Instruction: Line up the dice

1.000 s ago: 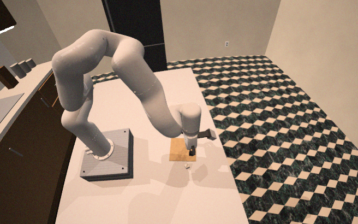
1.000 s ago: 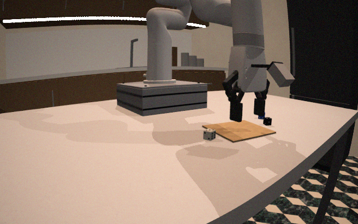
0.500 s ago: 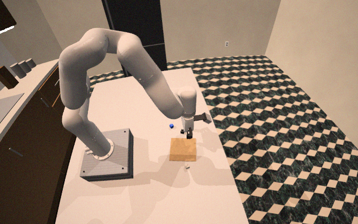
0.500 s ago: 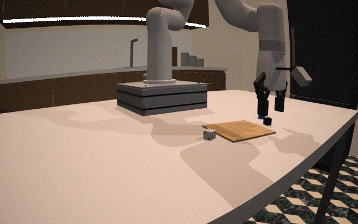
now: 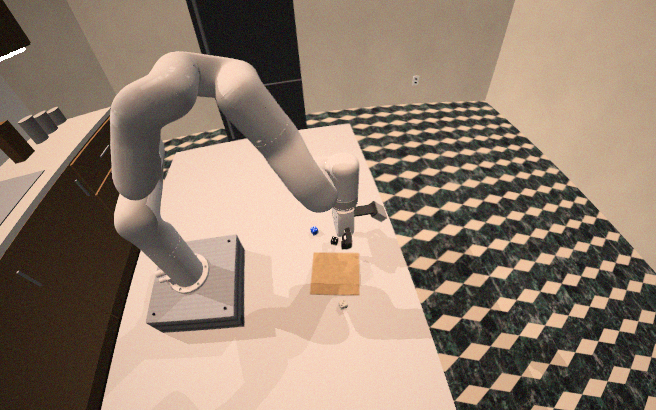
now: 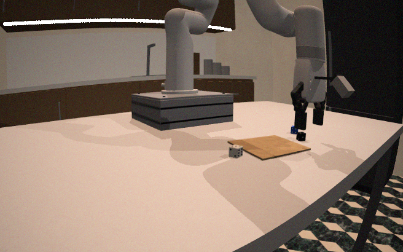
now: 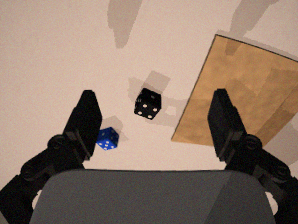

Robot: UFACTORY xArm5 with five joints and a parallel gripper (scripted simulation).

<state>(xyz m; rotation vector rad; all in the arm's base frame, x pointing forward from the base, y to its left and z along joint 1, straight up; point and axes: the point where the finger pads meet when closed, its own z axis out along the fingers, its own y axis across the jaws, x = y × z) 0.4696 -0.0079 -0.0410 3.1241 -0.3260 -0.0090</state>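
Now: the black die 4 cm below my hand, 3 cm behind it and 1 cm to the left of it. From my hand the other things lie so: blue die: 8 cm to the left, 7 cm behind, 4 cm below; then tan mat: 9 cm to the right, 6 cm behind, 5 cm below; then white die: 19 cm to the right, 8 cm behind, 4 cm below.
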